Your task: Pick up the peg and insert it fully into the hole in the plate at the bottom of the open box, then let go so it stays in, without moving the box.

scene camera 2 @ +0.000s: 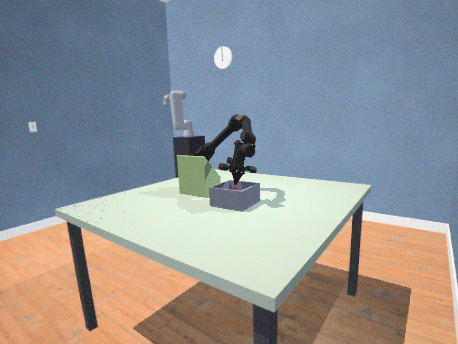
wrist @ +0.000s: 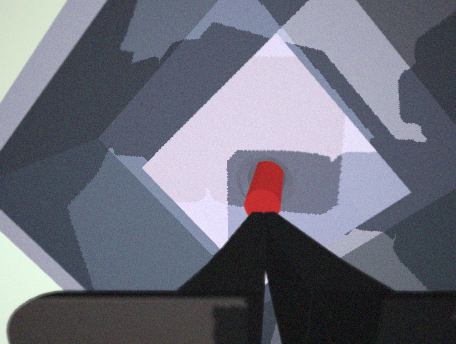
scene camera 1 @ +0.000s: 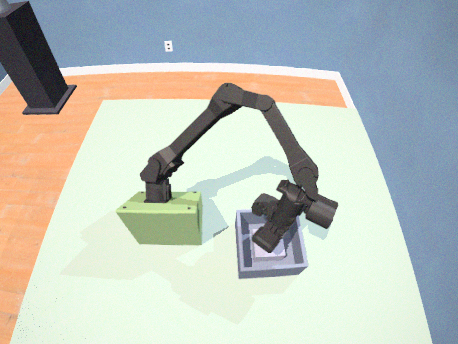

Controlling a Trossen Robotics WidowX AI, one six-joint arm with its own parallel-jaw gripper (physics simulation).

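Seen in the pictures: gripper, fingertip midpoint: (scene camera 2: 235, 184) (wrist: 262, 223) (scene camera 1: 272, 236); arm's base, origin of the base link: (scene camera 2: 197, 165) (scene camera 1: 158, 199).
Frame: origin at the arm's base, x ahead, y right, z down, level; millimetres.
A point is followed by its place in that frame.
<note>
The red peg (scene camera 2: 235, 188) @(x 333, y 67, z 81 mm) (wrist: 264, 187) @(x 324, y 59, z 77 mm) stands up from the hole in the pale plate (scene camera 1: 276, 254) @(x 351, y 103, z 105 mm) (wrist: 240, 105) @(x 293, y 53, z 105 mm), tilted a little in the wrist view; how deep it sits I cannot tell. The plate lies at the bottom of the open grey-blue box (scene camera 1: 272, 273) @(x 339, y 158, z 114 mm) (scene camera 2: 231, 199) @(x 375, y 155, z 110 mm) (wrist: 27, 260) @(x 290, y 163, z 65 mm). My gripper (scene camera 2: 236, 183) @(x 331, y 63, z 63 mm) (wrist: 262, 223) @(x 331, y 63, z 63 mm) is shut with nothing between its fingers. Its tips are over the box, right at the peg's top end in the wrist view; whether they touch it I cannot tell. In scene camera 1 the arm hides the peg and the fingertips.
The green block (scene camera 1: 167, 227) @(x 36, y 73, z 21 mm) (scene camera 2: 192, 175) @(x 30, y 73, z 42 mm) under the arm's base stands beside the box, on its left in both scene views. The box walls surround the plate. Both stand on the pale green table (scene camera 1: 350, 300) @(x 596, y 233, z 163 mm) (scene camera 2: 280, 240) @(x 729, y 326, z 163 mm). A dark pedestal (scene camera 1: 32, 60) (scene camera 2: 182, 145) stands beyond the table.
</note>
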